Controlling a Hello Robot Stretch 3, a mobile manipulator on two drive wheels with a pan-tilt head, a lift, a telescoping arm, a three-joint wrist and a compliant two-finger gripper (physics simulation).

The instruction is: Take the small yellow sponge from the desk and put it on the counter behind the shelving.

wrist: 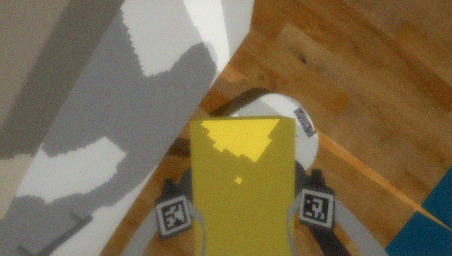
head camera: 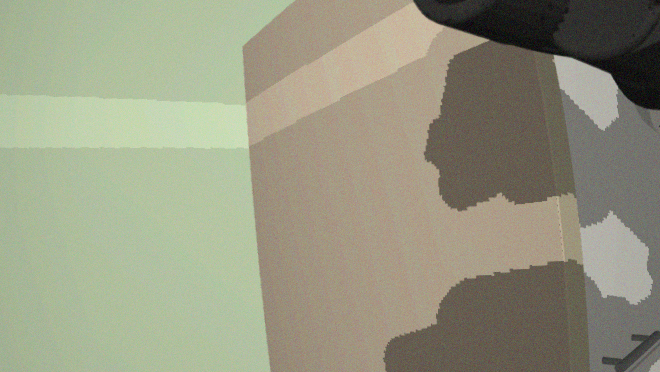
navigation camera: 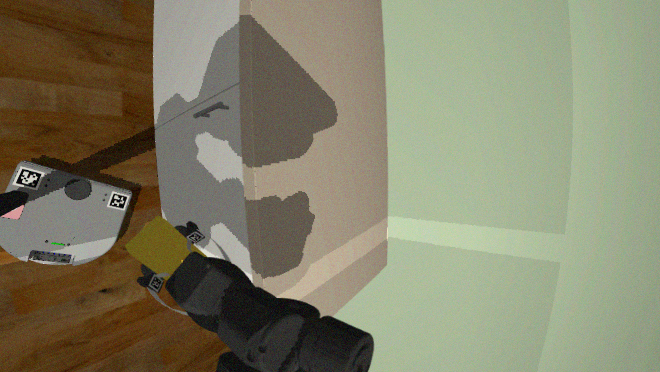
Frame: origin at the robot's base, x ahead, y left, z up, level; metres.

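Where they show: gripper, fingertip midpoint: (navigation camera: 165, 250); robot's base at its link origin: (navigation camera: 78, 188).
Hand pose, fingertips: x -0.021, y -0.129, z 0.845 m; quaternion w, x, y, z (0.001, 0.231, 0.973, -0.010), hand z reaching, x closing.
Each offset is from my fingertips to the top centre of the thing. "*": to the spot under its first point. Level surfaces: height alone.
The yellow sponge @[dz +0.044, dx +0.000, dy +0.000 m] (navigation camera: 157, 244) (wrist: 243, 220) is between the two fingers of my gripper (navigation camera: 171, 256) (wrist: 241, 179), which is shut on it. The sponge is held in the air beside the grey-white front of the counter, with wood floor and the robot's base beneath it in the wrist view. The counter @[dz +0.066 m] (head camera: 340, 210) (navigation camera: 345, 150) has a beige top with dark shadows on it. The sponge does not overlap the beige top in the navigation view. In the head view a dark part of the wrist or arm shows at the top right; the fingers and sponge do not show there.
A pale green wall (head camera: 125, 225) (navigation camera: 475, 125) stands behind the counter. Dark handles @[* dz -0.083, dx +0.283, dy -0.016 m] (head camera: 637, 352) (navigation camera: 211, 110) stick out from its front. My grey base (navigation camera: 65, 215) (wrist: 306, 145) stands on the wood floor @[dz -0.844 m] (navigation camera: 75, 50) (wrist: 350, 60). A blue surface (wrist: 430, 225) shows at lower right in the wrist view.
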